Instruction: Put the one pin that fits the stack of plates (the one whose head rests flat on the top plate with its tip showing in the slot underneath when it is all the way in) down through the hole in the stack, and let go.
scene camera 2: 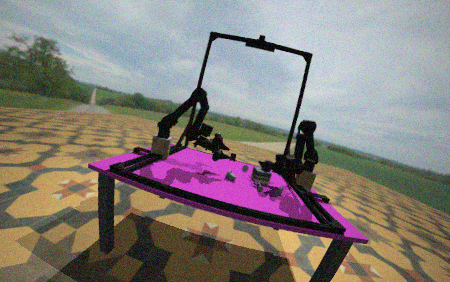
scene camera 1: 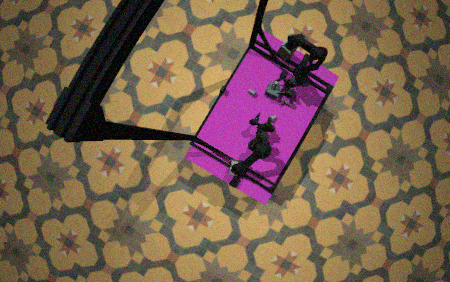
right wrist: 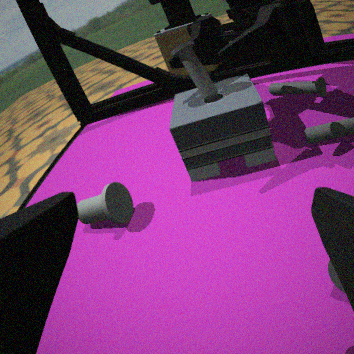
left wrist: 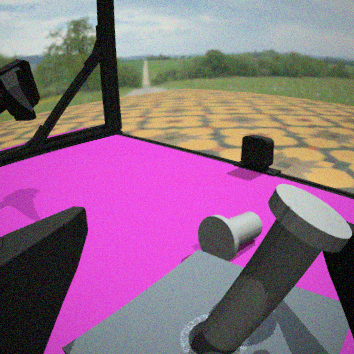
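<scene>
The stack of grey plates [right wrist: 220,112] [left wrist: 165,295] [scene camera 1: 274,90] [scene camera 2: 261,175] stands on the table. A grey pin [right wrist: 199,76] [left wrist: 260,275] leans at a strong slant, its lower end in the top plate's hole and its head raised well above the plate. Magenta shows through the slot underneath. My left gripper [left wrist: 208,225] [right wrist: 191,61] is open around the upper part of the leaning pin, whose head is near one finger; contact is unclear. My right gripper [right wrist: 198,203] [scene camera 1: 263,120] is open and empty, away from the stack.
One pin [right wrist: 107,205] [left wrist: 232,235] [scene camera 1: 252,93] lies apart from the stack. Two other pins, one farther back [right wrist: 295,88] and one nearer [right wrist: 325,131], lie right of it in the right wrist view. Another pin [right wrist: 335,272] is partly behind a right finger. Black rails edge the table.
</scene>
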